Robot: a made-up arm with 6 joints. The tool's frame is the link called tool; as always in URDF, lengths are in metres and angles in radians. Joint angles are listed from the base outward.
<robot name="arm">
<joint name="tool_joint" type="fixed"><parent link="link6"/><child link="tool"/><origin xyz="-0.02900 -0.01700 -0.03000" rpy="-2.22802 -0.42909 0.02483"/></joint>
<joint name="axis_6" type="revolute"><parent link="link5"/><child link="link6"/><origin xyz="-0.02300 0.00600 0.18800" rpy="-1.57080 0.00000 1.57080"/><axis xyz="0 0 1"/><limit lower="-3.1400" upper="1.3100"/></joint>
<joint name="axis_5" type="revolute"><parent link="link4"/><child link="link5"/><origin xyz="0.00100 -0.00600 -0.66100" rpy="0.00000 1.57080 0.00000"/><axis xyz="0 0 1"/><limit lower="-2.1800" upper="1.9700"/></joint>
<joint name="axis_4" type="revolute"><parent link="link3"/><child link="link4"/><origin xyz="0.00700 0.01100 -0.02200" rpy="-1.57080 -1.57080 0.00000"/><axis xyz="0 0 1"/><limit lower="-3.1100" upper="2.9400"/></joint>
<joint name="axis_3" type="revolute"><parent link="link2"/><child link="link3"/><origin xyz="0.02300 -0.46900 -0.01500" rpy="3.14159 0.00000 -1.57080"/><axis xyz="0 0 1"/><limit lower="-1.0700" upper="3.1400"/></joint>
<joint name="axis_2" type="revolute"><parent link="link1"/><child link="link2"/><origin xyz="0.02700 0.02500 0.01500" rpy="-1.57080 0.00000 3.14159"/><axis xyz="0 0 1"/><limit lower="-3.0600" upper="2.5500"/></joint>
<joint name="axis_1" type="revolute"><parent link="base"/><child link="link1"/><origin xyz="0.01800 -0.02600 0.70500" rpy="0.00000 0.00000 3.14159"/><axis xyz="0 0 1"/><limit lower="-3.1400" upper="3.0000"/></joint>
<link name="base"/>
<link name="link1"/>
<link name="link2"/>
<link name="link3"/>
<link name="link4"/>
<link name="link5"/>
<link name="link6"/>
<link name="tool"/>
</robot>
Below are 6 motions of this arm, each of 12 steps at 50 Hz.
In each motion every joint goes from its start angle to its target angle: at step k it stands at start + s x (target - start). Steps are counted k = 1, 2, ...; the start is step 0. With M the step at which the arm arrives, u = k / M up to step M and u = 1 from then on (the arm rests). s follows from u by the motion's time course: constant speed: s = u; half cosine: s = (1 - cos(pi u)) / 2; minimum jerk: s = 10 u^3 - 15 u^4 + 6 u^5.
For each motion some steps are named. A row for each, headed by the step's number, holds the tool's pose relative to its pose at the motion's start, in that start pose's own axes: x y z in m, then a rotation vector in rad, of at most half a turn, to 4 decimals.
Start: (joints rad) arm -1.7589 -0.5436 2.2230 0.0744 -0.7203 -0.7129
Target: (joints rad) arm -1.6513 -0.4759 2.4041 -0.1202 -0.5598 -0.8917
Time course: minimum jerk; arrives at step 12
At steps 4, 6, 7, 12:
4: 0.0080 0.0084 -0.0142 0.0062 0.1003 0.0353
6: 0.0190 0.0189 -0.0340 0.0162 0.2388 0.0841
7: 0.0247 0.0240 -0.0444 0.0222 0.3119 0.1099
12: 0.0375 0.0342 -0.0682 0.0382 0.4764 0.1684

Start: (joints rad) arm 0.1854 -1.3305 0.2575 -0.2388 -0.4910 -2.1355
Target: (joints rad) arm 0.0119 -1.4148 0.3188 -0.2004 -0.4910 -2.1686
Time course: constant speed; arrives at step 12
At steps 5, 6, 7, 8, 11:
5: -0.0398 -0.0489 -0.0309 0.0877 -0.0357 -0.0178
6: -0.0481 -0.0582 -0.0380 0.1051 -0.0433 -0.0213
7: -0.0564 -0.0673 -0.0454 0.1224 -0.0511 -0.0247
8: -0.0648 -0.0762 -0.0530 0.1396 -0.0589 -0.0280
11: -0.0903 -0.1018 -0.0778 0.1908 -0.0834 -0.0379

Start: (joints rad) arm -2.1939 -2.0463 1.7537 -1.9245 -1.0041 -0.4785
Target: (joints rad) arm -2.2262 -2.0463 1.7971 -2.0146 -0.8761 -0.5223
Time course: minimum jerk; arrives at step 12
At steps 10, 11, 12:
10: -0.0518 0.0231 0.0262 0.0851 0.1187 0.0560
11: -0.0534 0.0238 0.0270 0.0876 0.1225 0.0579
12: -0.0537 0.0239 0.0272 0.0880 0.1231 0.0583

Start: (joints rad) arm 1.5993 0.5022 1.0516 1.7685 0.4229 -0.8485
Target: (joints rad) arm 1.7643 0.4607 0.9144 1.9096 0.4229 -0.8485
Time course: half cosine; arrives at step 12
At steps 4, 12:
4: 0.0103 0.0015 0.0356 0.0417 0.0169 -0.0023
12: 0.0520 -0.0001 0.1408 0.1699 0.0672 -0.0209

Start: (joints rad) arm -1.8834 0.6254 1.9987 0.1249 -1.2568 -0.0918
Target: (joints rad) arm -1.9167 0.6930 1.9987 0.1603 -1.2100 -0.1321
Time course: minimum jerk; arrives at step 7
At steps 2, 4, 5, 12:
2: -0.0073 0.0043 0.0022 -0.0096 -0.0028 0.0009
4: -0.0323 0.0189 0.0086 -0.0417 -0.0122 0.0033
5: -0.0439 0.0256 0.0112 -0.0563 -0.0166 0.0042
12: -0.0514 0.0299 0.0127 -0.0656 -0.0195 0.0047

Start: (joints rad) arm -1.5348 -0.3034 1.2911 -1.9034 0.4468 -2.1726
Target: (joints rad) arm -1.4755 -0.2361 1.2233 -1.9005 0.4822 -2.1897
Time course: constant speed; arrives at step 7
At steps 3, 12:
3: 0.0273 -0.0140 0.0403 0.0535 0.0430 -0.0066
12: 0.0671 -0.0352 0.0902 0.1246 0.0992 -0.0175

